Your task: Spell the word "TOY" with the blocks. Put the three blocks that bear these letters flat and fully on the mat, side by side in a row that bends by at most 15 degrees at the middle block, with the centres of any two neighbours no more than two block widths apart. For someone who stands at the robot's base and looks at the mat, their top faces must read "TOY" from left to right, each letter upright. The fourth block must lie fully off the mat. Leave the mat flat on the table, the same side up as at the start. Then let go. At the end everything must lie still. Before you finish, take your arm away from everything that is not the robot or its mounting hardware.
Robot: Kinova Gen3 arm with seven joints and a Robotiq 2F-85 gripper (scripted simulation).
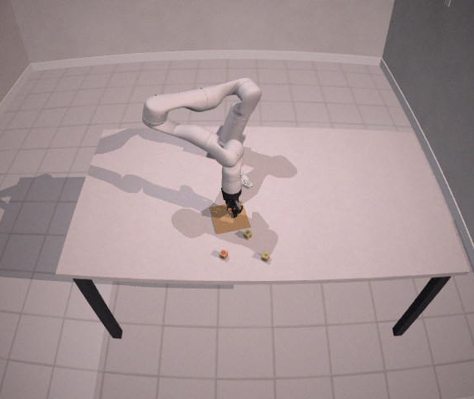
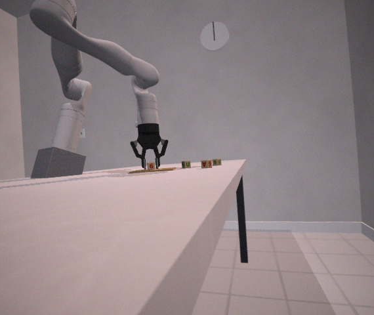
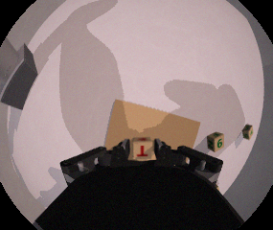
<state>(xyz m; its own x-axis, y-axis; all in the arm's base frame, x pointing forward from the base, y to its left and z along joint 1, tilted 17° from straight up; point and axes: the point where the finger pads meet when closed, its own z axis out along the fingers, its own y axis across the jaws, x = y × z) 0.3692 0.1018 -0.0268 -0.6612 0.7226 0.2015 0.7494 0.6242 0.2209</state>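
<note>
The mat lies 2 cm ahead of my hand, 1 cm to the right of it and 2 cm below it.
</note>
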